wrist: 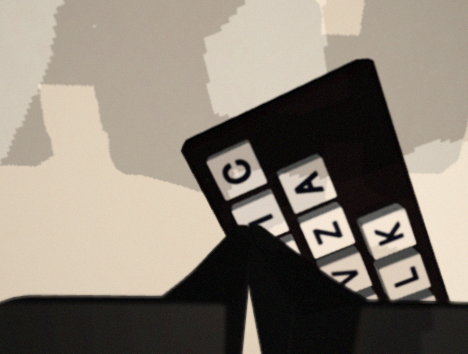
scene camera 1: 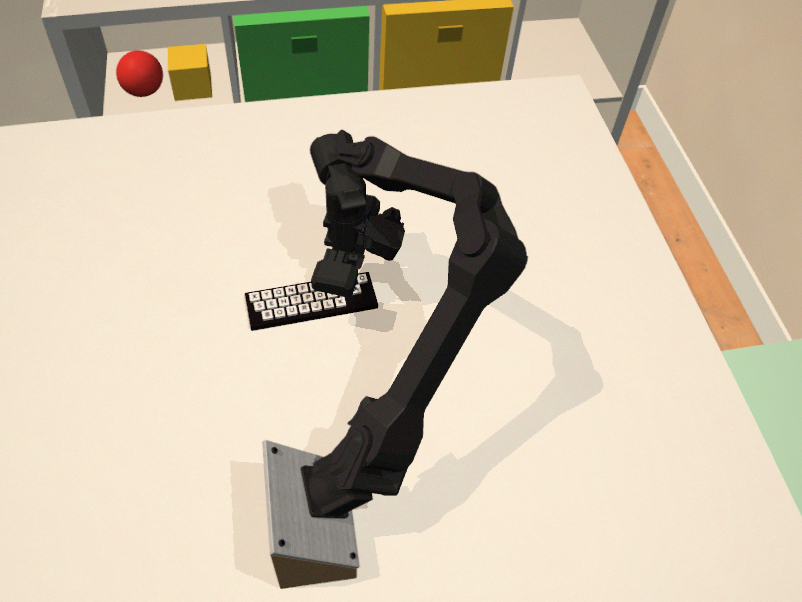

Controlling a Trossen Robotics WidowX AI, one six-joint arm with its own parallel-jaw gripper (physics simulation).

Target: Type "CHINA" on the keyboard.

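Frame: origin at the arm's base, x down, y left, z ahead, level; centimetres.
Seen in the pictures: gripper, between the fingertips: [wrist: 247,237]; arm's base, origin of its link: [scene camera 1: 323,492].
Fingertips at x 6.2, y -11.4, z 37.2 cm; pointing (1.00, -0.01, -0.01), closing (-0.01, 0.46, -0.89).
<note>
Pixels of each thing's middle, then the offset from my fingertips to it. Level surfaces: height alone.
- black keyboard, middle of its body: [wrist: 366,329] [scene camera 1: 311,299] dx +1.0, dy +6.5, dz -2.5 cm
- I key, middle of its body: [wrist: 259,218] dx +0.5, dy -0.2, dz -0.6 cm
- C key, middle of its body: [wrist: 236,170] [scene camera 1: 362,278] dx +0.5, dy -2.2, dz -0.6 cm
- N key, middle of its body: [scene camera 1: 290,291] dx +0.5, dy +9.3, dz -0.5 cm
- H key, middle of its body: [scene camera 1: 283,302] dx +0.5, dy +10.8, dz -2.4 cm
- table, height of its surface: dx +1.8 cm
The black keyboard [scene camera 1: 367,301] [wrist: 350,105] with white keys lies flat on the table. My gripper [scene camera 1: 353,275] [wrist: 247,237] is shut and empty, pointing down at the keyboard's right part. In the wrist view its joined tips overlap the lower edge of the I key [wrist: 261,216]; whether they touch it, I cannot tell. The C key [scene camera 1: 362,277] [wrist: 236,170] and A key [wrist: 307,185] show beyond the tips. The N key [scene camera 1: 290,290] and H key [scene camera 1: 282,301] show in the scene view, where the gripper hides part of the top row.
The arm's metal base plate [scene camera 1: 310,537] stands at the front of the table [scene camera 1: 129,388]. Behind the table, a shelf holds a red ball [scene camera 1: 139,73], a yellow block [scene camera 1: 189,72], a green bin [scene camera 1: 303,68] and a yellow bin [scene camera 1: 446,61].
</note>
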